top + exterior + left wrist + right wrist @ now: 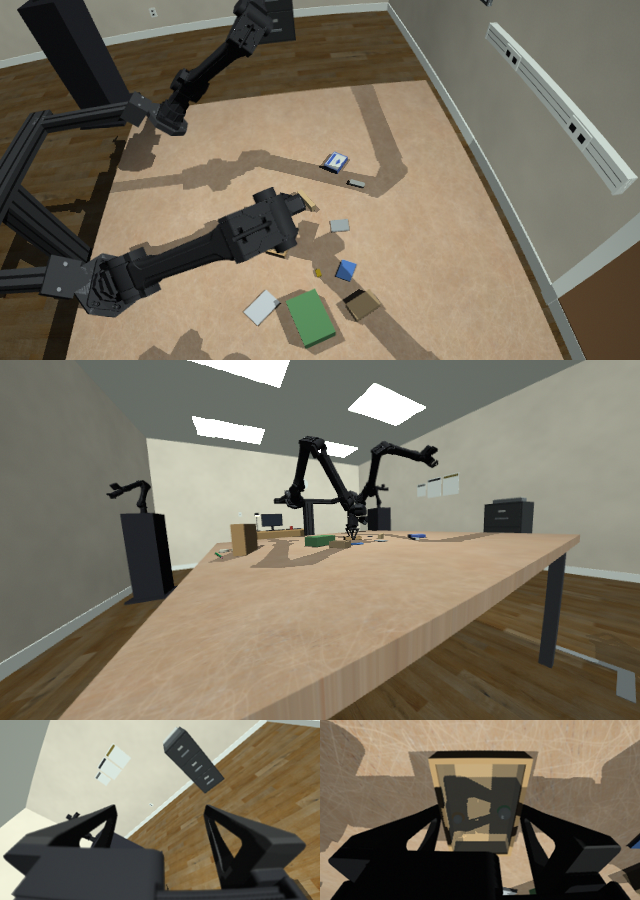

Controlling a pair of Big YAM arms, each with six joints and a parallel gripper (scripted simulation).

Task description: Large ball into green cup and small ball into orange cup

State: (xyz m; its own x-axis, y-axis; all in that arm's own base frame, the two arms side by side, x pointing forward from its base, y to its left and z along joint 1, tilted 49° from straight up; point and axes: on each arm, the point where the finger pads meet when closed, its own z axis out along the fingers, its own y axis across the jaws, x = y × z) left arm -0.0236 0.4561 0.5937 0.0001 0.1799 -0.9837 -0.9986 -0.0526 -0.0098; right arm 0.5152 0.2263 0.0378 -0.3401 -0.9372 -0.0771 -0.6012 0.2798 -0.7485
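The covered wooden puzzle is 1 cm below my right hand. Round my right hand: small yellow piece 13 cm ahead, 12 cm to the right, 1 cm below; then grey tile 21 cm ahead, 6 cm to the left, 1 cm below; then blue tile 22 cm ahead, 11 cm to the right, 1 cm below.
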